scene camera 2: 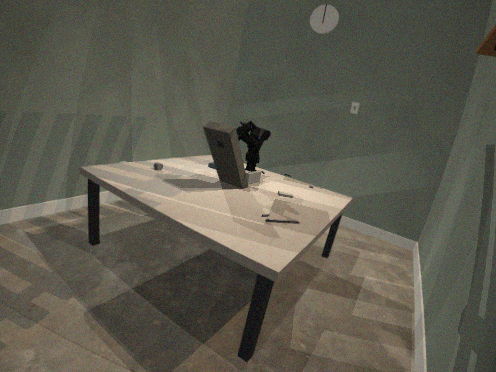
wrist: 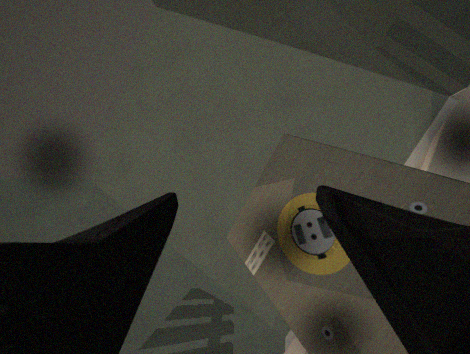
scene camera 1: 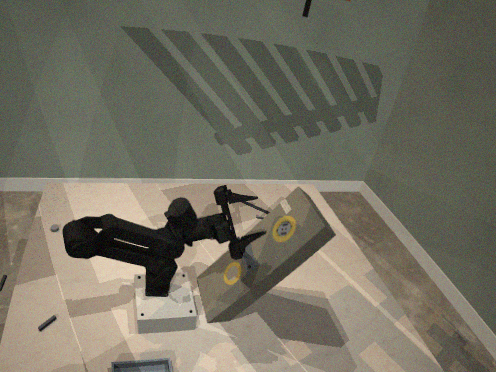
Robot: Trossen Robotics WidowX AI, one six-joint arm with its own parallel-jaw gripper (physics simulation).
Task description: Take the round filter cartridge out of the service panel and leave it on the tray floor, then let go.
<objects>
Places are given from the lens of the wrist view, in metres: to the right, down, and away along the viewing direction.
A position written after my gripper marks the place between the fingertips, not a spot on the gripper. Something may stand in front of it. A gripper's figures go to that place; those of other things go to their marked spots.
my gripper [wrist: 246, 195]: 0.01, 0.01, 0.10
round grey filter cartridge [wrist: 310, 231]: 0.08, 0.06, 0.17
</objects>
